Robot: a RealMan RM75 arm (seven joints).
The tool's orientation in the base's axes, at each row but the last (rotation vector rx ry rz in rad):
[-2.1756 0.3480 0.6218]
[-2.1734 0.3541 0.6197]
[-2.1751 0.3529 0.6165]
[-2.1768 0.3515 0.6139]
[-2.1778 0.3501 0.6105]
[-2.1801 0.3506 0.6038]
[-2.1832 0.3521 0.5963]
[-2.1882 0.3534 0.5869]
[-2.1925 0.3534 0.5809]
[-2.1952 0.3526 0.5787]
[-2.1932 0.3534 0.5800]
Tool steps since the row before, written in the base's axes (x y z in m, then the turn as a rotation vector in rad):
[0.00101 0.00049 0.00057 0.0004 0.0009 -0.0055]
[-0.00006 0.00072 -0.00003 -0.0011 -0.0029 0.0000]
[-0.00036 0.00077 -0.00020 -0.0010 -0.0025 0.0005]
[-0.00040 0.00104 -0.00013 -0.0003 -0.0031 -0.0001]
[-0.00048 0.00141 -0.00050 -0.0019 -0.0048 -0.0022]
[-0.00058 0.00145 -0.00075 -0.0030 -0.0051 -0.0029]
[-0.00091 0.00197 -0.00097 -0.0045 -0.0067 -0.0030]
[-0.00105 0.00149 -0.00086 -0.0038 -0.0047 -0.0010]
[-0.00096 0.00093 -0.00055 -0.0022 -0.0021 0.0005]
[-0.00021 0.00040 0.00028 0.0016 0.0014 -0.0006]
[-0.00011 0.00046 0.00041 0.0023 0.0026 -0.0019]
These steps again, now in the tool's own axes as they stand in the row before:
[0.00052 -0.00112 -0.00024 0.0033 0.0028 0.0035]
[-0.00006 -0.00040 0.00060 -0.0008 0.0023 -0.0019]
[-0.00023 -0.00019 0.00082 -0.0010 0.0017 -0.0019]
[-0.00031 -0.00038 0.00101 -0.0001 0.0021 -0.0023]
[-0.00019 -0.00034 0.00152 -0.0002 0.0052 -0.0020]
[-0.00015 -0.00015 0.00172 -0.0008 0.0064 -0.0015]
[-0.00035 -0.00019 0.00234 -0.0019 0.0081 -0.0023]
[-0.00052 0.00009 0.00194 -0.0025 0.0052 -0.0020]
[-0.00059 0.00019 0.00131 -0.0020 0.0019 -0.0013]
[-0.00035 -0.00034 0.00021 0.0016 -0.0012 0.0010]
[-0.00033 -0.00051 0.00016 0.0028 -0.0014 0.0024]

